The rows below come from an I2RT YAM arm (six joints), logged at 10 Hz.
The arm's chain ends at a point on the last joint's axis. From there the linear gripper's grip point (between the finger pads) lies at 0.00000 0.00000 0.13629 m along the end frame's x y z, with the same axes.
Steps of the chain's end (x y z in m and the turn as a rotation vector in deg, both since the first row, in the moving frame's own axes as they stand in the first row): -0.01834, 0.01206, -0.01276, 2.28, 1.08, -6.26; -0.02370, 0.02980, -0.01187, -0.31, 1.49, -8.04; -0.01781, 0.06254, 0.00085, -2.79, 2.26, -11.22; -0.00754, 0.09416, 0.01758, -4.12, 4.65, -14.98; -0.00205, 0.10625, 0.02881, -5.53, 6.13, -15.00; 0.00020, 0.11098, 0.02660, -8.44, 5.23, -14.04
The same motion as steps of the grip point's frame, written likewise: -0.01607, 0.00651, -0.01289, 2.28, 1.08, -6.26; -0.02012, 0.03029, -0.01192, -0.31, 1.49, -8.04; -0.01182, 0.06861, 0.00058, -2.79, 2.26, -11.22; 0.00465, 0.10239, 0.01678, -4.12, 4.65, -14.98; 0.01402, 0.11731, 0.02741, -5.53, 6.13, -15.00; 0.01490, 0.12924, 0.02457, -8.44, 5.23, -14.04
